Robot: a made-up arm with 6 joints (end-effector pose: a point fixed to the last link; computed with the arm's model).
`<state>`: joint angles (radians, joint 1 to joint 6).
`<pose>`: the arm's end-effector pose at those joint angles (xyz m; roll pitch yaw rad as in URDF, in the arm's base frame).
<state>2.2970 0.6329 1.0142 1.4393 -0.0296 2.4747</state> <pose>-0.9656 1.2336 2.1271 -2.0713 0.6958 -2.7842</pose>
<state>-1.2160 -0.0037 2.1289 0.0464 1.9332 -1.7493</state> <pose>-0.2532 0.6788 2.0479 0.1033 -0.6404 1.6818</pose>
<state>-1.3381 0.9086 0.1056 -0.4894 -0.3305 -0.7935</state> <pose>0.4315 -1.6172 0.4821 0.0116 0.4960 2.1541</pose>
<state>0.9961 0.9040 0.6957 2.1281 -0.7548 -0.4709</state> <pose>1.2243 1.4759 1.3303 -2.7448 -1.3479 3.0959</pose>
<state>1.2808 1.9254 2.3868 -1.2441 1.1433 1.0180</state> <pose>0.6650 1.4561 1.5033 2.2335 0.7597 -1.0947</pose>
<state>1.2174 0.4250 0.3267 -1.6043 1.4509 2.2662</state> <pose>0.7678 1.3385 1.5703 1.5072 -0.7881 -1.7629</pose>
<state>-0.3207 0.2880 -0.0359 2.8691 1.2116 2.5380</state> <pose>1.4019 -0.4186 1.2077 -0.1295 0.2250 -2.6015</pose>
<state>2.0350 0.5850 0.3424 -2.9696 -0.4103 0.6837</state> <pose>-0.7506 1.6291 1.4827 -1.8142 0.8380 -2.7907</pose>
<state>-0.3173 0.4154 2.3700 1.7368 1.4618 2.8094</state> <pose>-0.1856 0.2341 2.3186 1.7341 -0.0507 -0.4390</pose>
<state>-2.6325 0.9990 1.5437 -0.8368 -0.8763 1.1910</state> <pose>-1.3020 -0.8712 1.9366 1.4471 -0.4948 2.7501</pose>
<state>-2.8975 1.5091 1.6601 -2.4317 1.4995 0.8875</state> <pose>-1.7541 -0.2599 1.2209 0.4665 0.5999 -0.3222</pose>
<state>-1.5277 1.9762 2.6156 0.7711 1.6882 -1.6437</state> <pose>0.1755 -1.2129 1.5700 2.2624 -0.6656 -1.3569</pose>
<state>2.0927 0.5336 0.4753 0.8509 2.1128 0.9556</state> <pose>-0.7761 1.2046 1.7327 -2.2215 -0.1980 -0.2578</pose>
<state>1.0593 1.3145 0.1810 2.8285 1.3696 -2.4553</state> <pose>0.6120 1.1109 0.0988 -0.7549 0.6590 -0.3126</pose>
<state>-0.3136 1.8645 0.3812 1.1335 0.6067 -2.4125</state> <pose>1.1400 -0.2843 -0.4832 -0.4585 0.4754 3.0318</pose>
